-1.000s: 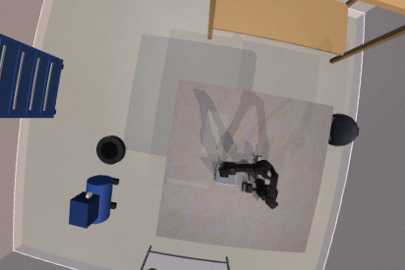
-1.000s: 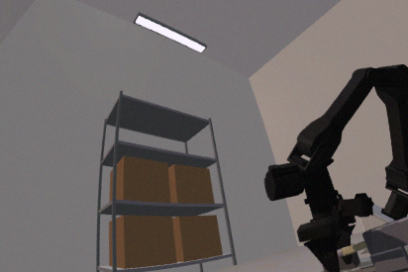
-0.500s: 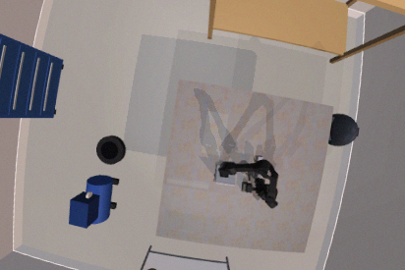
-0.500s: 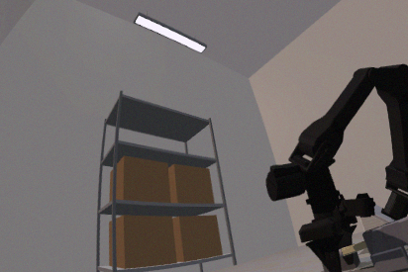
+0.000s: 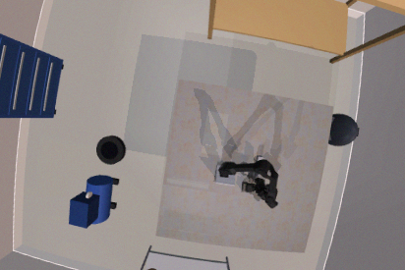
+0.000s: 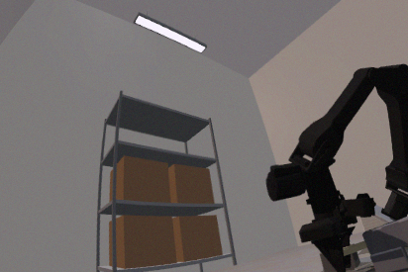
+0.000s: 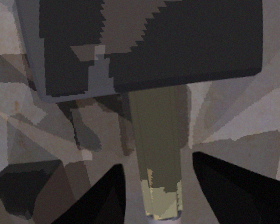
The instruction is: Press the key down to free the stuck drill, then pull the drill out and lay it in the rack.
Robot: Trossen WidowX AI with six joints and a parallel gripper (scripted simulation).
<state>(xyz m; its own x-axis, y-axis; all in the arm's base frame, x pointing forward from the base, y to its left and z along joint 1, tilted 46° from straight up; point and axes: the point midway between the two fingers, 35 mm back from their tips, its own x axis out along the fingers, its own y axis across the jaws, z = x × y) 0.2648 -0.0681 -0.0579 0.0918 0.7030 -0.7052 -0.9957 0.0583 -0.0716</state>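
The drill lies 40 mm to the left of my gripper tip and 40 mm above it. Round my gripper tip: dark grey block (140 mm to the left, 40 mm above); blue-grey key (170 mm to the left, 40 mm above); rack (80 mm behind, 30 mm to the right, 10 mm above).
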